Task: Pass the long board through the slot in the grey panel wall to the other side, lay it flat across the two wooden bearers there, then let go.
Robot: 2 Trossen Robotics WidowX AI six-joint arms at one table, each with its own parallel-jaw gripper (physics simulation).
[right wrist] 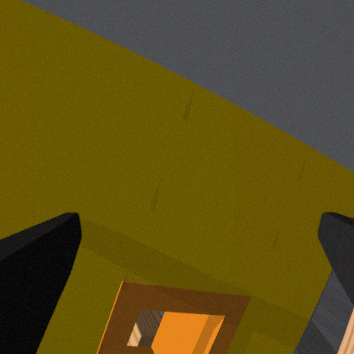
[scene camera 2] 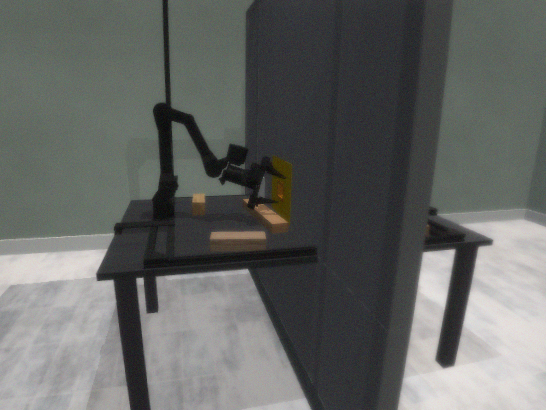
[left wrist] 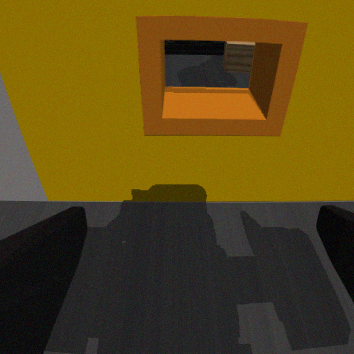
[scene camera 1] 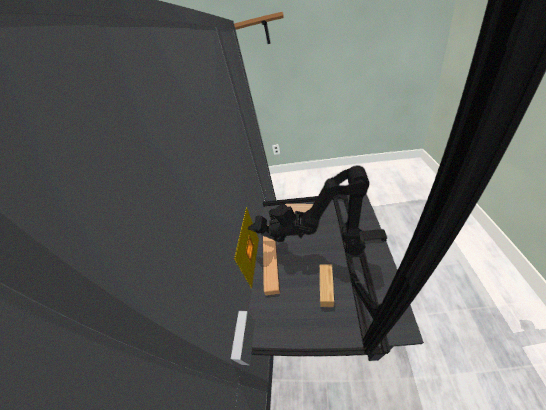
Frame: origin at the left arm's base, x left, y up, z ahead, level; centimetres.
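Seen in the pictures: left gripper, fingertip midpoint: (left wrist: 204,217); right gripper, fingertip midpoint: (right wrist: 202,224) (scene camera 2: 282,190) (scene camera 1: 254,231); right arm's base, origin of the base link: (scene camera 2: 163,217) (left wrist: 181,41) (scene camera 1: 354,250).
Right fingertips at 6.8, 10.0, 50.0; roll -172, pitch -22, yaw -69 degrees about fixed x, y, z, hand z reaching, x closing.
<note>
A point is followed by its place in that frame, as x, y, z.
The long board (scene camera 1: 270,270) {-7.8, 1.4, 56.3} (scene camera 2: 272,218) {11.9, 1.4, 54.7} lies on the table beside the grey panel wall (scene camera 1: 150,150) {-21.0, 63.7, 48.2} (scene camera 2: 370,150) {62.8, 30.7, 48.3}, roughly parallel to it. The slot's orange frame (scene camera 1: 250,241) {2.5, 8.4, 48.2} (left wrist: 212,127) {-1.1, 5.0, 43.1} (right wrist: 190,296) {3.0, 8.1, 48.4} sits in a yellow plate (scene camera 1: 243,262) {-10.5, 12.3, 48.5} (scene camera 2: 286,212) {7.5, 2.0, 48.3} (left wrist: 90,100) {6.5, 6.8, 43.1} (right wrist: 125,125) {9.2, 13.4, 48.3} on the wall. My right gripper (scene camera 1: 257,229) {6.8, 10.0, 50.0} (scene camera 2: 281,189) {6.8, 10.0, 50.0} (right wrist: 202,224) {6.8, 10.0, 50.0} is open and empty, close to the yellow plate and above the board. My left gripper (left wrist: 204,217) {0.2, 6.0, 34.5} is open and empty, below the slot on the other side. Bearers there are mostly hidden by the wall; a bit of wood (scene camera 2: 427,230) {32.8, 0.9, 7.3} shows.
Short wooden blocks (scene camera 1: 326,284) {-15.9, 3.1, 78.0} (scene camera 2: 238,240) {30.8, 1.4, 69.6} (scene camera 2: 199,204) {-7.5, 2.3, 78.3} lie on the right arm's table (scene camera 1: 305,330) {-30.2, -1.9, 69.6} (scene camera 2: 175,245) {22.8, -1.9, 87.3}, one toward each side. Through the slot, the left wrist view shows part of a wooden block (left wrist: 239,59) {-9.9, 0.4, 76.1}. A white block (scene camera 1: 240,334) {-34.4, 8.1, 50.1} is at the wall.
</note>
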